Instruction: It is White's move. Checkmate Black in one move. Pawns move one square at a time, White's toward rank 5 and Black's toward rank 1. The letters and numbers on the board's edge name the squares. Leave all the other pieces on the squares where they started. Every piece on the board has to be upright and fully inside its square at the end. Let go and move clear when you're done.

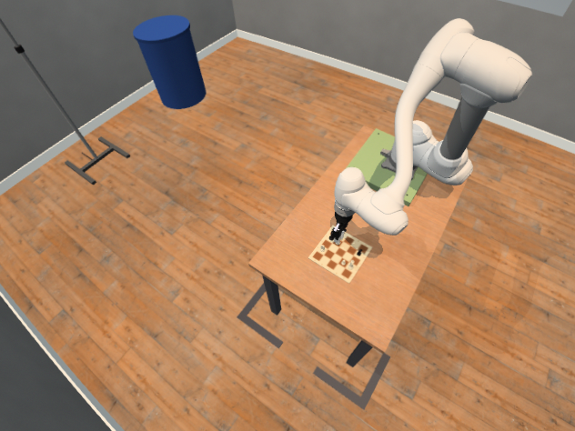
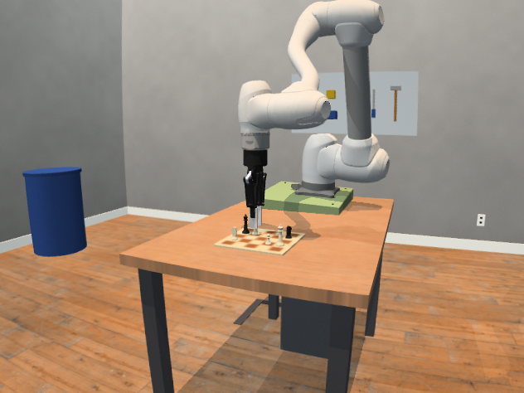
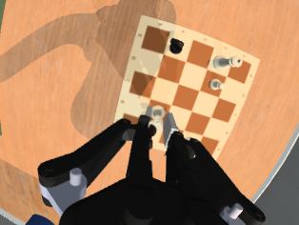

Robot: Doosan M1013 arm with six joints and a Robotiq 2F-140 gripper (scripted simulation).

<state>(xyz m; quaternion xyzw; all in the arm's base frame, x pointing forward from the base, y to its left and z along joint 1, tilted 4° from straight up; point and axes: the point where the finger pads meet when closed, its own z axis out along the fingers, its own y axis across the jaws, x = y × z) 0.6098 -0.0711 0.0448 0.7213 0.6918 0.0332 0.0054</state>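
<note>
Now: the black king 40 mm to the right of my hand and 30 mm below it. From my hand the other things lie so: black pawn: 110 mm to the left, 40 mm below; chessboard: 40 mm ahead, 40 mm to the left, 60 mm below; white pawn: 80 mm ahead, 70 mm to the left, 40 mm below.
</note>
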